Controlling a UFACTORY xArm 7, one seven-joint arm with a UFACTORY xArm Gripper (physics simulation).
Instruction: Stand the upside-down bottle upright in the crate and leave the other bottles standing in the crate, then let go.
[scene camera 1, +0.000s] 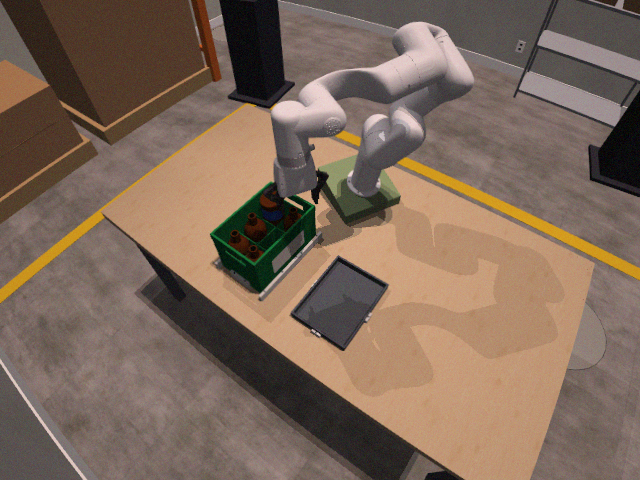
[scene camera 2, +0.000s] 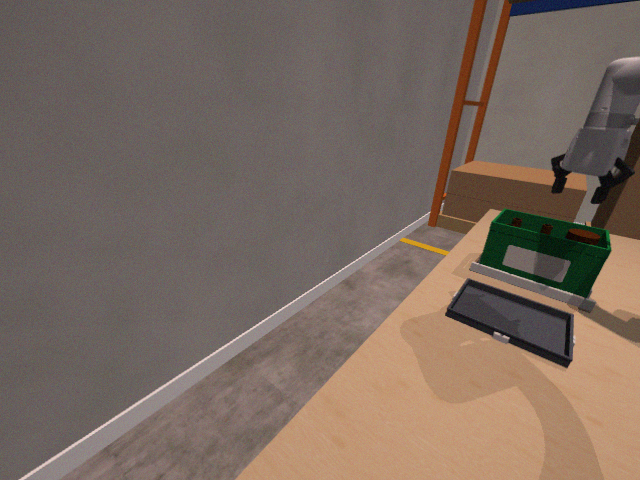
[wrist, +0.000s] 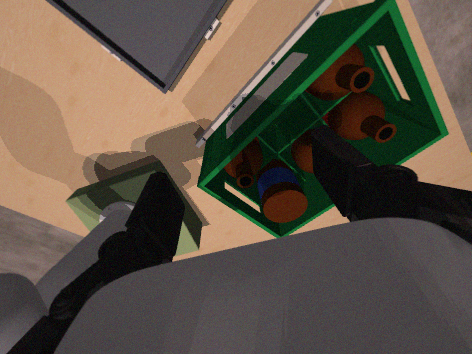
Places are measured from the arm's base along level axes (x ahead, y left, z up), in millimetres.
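Pixels of known places: gripper, fingertip midpoint: (scene camera 1: 298, 205) (scene camera 2: 574, 198) (wrist: 240, 170); arm's base, origin of the base link: (scene camera 1: 363, 183).
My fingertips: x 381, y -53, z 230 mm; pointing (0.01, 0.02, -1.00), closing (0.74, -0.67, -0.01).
Ahead of a thing's pixels: the offset from my fingertips to its middle. "spot": to the spot under its first point.
The upside-down bottle {dy -158, dx -90, dz -209 mm} (scene camera 1: 271, 212) (scene camera 2: 583, 236) (wrist: 285, 206) stands base up in a corner compartment of the green crate {dy -129, dx +2, dz -207 mm} (scene camera 1: 237, 264) (scene camera 2: 498, 253) (wrist: 340, 27), with its brown base on top and a blue band below. Other brown bottles stand neck up in the crate, among them one in the middle (scene camera 1: 254, 227), one beside the upside-down bottle {dy -71, dx -79, dz -209 mm} (scene camera 1: 293, 217) (wrist: 245, 160) and two at the far end in the wrist view (wrist: 345, 75) (wrist: 357, 117). My gripper (scene camera 1: 297, 200) (scene camera 2: 577, 196) (wrist: 240, 170) is open and empty above the crate. In the wrist view one finger hides part of the middle bottle.
A shallow dark tray {spot: dy +167, dx +73, dz -289 mm} (scene camera 1: 341, 302) (scene camera 2: 516, 310) (wrist: 145, 30) lies beside the crate. A pale rail {dy -32, dx +22, dz -279 mm} (scene camera 1: 289, 267) (scene camera 2: 532, 284) runs along the crate's foot on the tray side. The arm stands on a green block (scene camera 1: 382, 201) (wrist: 187, 240) near the crate's other end.
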